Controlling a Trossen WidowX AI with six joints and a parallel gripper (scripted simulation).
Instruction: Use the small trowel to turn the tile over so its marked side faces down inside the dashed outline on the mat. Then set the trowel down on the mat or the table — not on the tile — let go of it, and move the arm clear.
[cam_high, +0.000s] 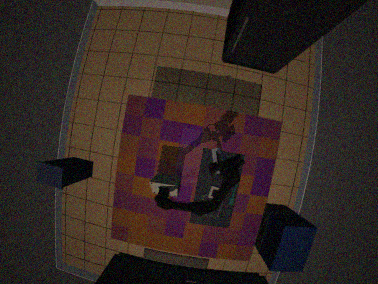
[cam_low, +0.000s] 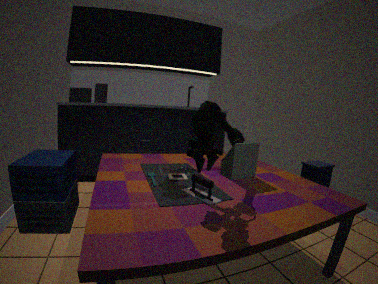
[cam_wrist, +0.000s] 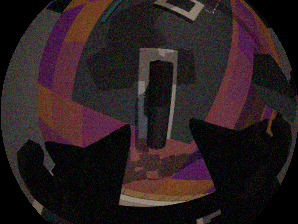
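The dark grey mat is 10 mm ahead of my gripper tip, 250 mm to the right of it and 140 mm below it. The rest, counted from my gripper tip: tile (10 mm ahead, 270 mm to the right, 110 mm below); teal object (150 mm ahead, 290 mm to the right, 110 mm below).
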